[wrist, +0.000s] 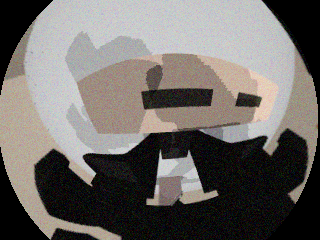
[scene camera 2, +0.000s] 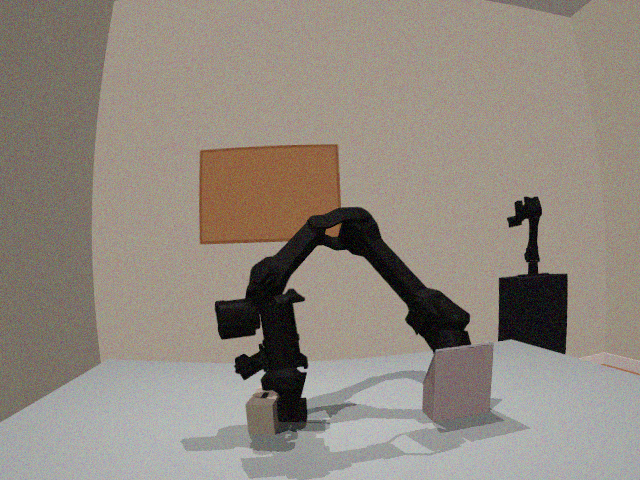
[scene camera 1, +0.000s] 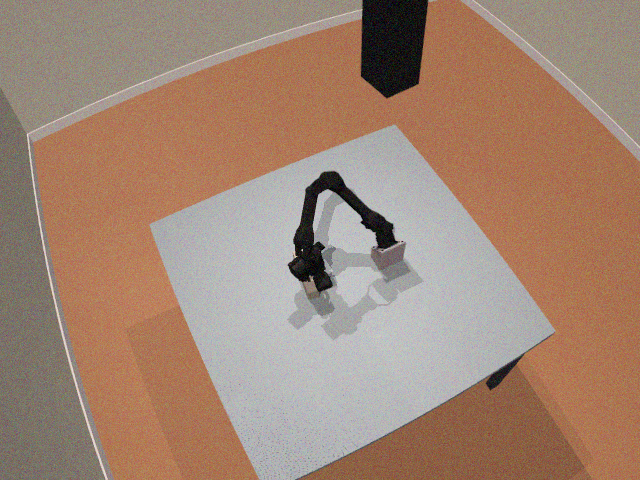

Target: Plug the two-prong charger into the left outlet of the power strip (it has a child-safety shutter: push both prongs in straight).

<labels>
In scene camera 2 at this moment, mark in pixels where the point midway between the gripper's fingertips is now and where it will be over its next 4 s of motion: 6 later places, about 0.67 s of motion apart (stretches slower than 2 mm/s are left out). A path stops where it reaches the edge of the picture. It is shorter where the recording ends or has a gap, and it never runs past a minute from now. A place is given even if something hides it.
My gripper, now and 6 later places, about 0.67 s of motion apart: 293, 414; 294, 414; 297, 414; 306, 414; 319, 414; 322, 403; 306, 372
</labels>
